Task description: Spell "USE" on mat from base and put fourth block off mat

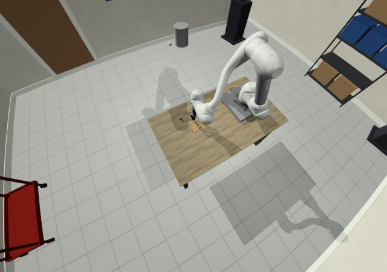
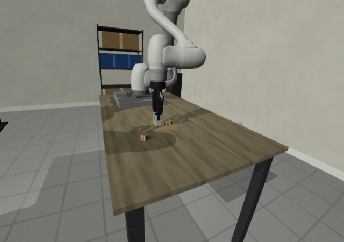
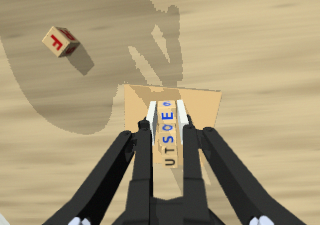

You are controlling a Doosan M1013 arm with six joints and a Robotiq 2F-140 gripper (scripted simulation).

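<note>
Now: the tan mat 1 cm ahead of my hand, 4 cm to the left of it and 4 cm below it.
</note>
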